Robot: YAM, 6 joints.
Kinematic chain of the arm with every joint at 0, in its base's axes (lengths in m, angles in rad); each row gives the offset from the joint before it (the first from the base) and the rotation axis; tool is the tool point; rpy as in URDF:
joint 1: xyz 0 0 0.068 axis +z
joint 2: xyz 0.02 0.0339 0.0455 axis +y
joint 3: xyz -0.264 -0.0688 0 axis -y
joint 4: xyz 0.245 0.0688 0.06 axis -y
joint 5: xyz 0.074 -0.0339 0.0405 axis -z
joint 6: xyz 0.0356 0 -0.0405 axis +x
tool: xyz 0 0 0 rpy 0 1.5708 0
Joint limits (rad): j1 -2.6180..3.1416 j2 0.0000..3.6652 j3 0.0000..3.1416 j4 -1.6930..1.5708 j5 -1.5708..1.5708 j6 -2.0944..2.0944
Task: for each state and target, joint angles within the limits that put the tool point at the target. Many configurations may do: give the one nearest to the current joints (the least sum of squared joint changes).
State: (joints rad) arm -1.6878 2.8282 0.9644 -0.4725 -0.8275 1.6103
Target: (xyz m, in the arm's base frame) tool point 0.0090 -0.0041 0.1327
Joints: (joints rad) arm -1.7847 3.0158 0.0798 -1.2730 -0.2749 1.6103
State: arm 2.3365 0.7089 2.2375 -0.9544 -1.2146 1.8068
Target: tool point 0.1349 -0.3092 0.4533
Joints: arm 2.0827 0.2809 2.2695 -1.0800 -1.2570 1.8068
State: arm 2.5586 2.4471 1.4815 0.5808 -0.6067 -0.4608
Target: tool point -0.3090 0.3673 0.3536
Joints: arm 2.2282 2.0017 1.6424 0.6557 -0.6013 -0.4608
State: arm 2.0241 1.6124 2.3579 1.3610 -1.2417 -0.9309
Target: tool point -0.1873 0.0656 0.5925
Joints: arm 2.6272 1.5425 1.8890 1.5708 -1.3946 -0.9309
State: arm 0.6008 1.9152 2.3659 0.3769 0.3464 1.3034
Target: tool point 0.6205 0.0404 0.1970
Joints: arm 0.0820 2.7346 2.4075 0.3354 0.3003 1.3034
